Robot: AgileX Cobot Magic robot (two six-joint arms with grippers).
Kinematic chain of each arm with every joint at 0, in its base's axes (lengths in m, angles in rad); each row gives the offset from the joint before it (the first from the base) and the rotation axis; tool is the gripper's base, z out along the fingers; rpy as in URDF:
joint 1: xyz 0 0 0.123 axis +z
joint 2: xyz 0 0 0 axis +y
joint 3: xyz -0.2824 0 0.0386 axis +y
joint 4: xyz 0.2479 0 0.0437 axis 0.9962 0 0.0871
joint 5: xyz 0 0 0 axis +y
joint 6: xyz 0.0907 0 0.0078 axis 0.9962 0 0.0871
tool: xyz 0 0 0 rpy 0 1.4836 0
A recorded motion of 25 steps. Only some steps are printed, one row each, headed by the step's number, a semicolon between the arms.
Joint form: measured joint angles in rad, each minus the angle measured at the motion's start. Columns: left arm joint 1, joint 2, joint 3, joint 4, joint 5, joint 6; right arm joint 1, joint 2, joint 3, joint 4, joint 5, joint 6.
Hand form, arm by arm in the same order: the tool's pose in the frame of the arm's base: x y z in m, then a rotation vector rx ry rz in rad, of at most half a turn. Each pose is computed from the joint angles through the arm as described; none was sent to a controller.
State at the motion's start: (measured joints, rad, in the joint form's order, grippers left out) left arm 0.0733 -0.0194 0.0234 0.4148 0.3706 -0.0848; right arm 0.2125 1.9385 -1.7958 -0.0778 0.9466 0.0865
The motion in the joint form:
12: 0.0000 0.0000 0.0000 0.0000 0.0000 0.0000; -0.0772 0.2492 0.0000 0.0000 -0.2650 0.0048
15: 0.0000 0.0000 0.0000 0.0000 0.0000 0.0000; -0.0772 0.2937 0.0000 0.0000 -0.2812 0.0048
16: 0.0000 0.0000 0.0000 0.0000 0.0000 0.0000; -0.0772 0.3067 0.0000 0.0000 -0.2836 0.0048
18: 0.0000 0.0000 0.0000 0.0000 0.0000 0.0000; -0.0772 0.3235 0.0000 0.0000 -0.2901 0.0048
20: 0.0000 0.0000 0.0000 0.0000 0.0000 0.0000; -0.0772 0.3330 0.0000 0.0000 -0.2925 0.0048
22: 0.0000 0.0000 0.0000 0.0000 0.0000 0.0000; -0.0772 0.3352 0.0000 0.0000 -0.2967 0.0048
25: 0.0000 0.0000 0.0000 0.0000 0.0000 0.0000; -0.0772 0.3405 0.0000 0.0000 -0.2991 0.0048
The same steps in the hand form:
12: 0.0509 0.0171 0.1757 0.1093 1.8416 0.3992; 0.4869 0.0618 0.2009 -0.1145 2.5512 0.0016
15: 0.0509 0.0171 0.1757 0.1093 1.8416 0.3992; 0.4911 0.0624 0.1797 -0.1181 2.5794 -0.0007
16: 0.0509 0.0171 0.1757 0.1093 1.8416 0.3992; 0.4920 0.0626 0.1734 -0.1191 2.5899 -0.0018
18: 0.0509 0.0171 0.1757 0.1093 1.8416 0.3992; 0.4933 0.0628 0.1654 -0.1205 2.6002 -0.0026
20: 0.0509 0.0171 0.1757 0.1093 1.8416 0.3992; 0.4938 0.0629 0.1608 -0.1213 2.6072 -0.0033
22: 0.0509 0.0171 0.1757 0.1093 1.8416 0.3992; 0.4942 0.0630 0.1599 -0.1215 2.6052 -0.0028
25: 0.0509 0.0171 0.1757 0.1093 1.8416 0.3992; 0.4946 0.0630 0.1573 -0.1219 2.6081 -0.0030

